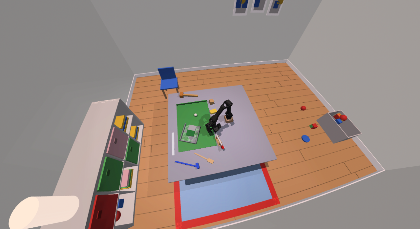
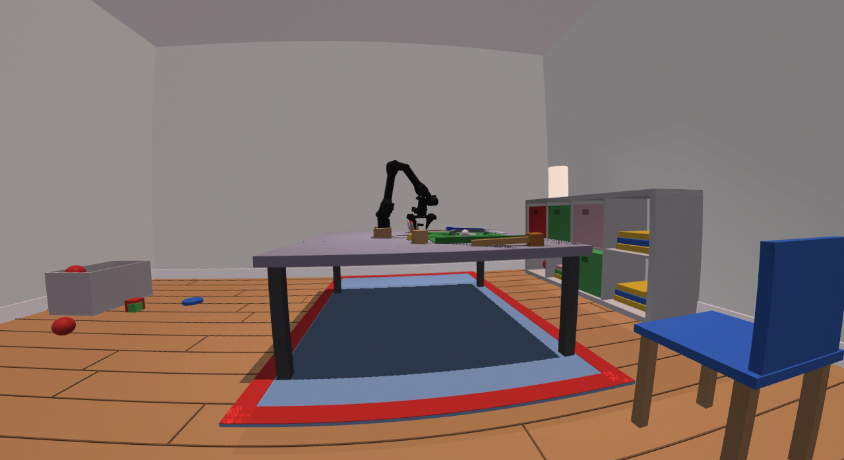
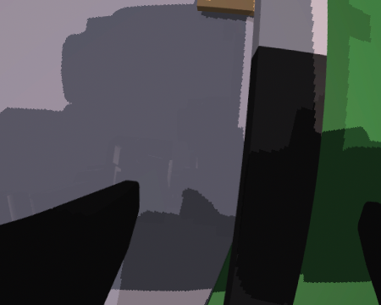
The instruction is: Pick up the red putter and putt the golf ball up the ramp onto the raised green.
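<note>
Right now the red putter is 40 mm behind my gripper tip, 110 mm to the left of it and 30 mm above it. Round my gripper tip: white golf ball: 240 mm ahead, 290 mm to the right, 10 mm below; yellow block: 20 mm behind, 330 mm to the right, 20 mm below; wooden spatula: 140 mm ahead, 320 mm to the left, 30 mm below.
</note>
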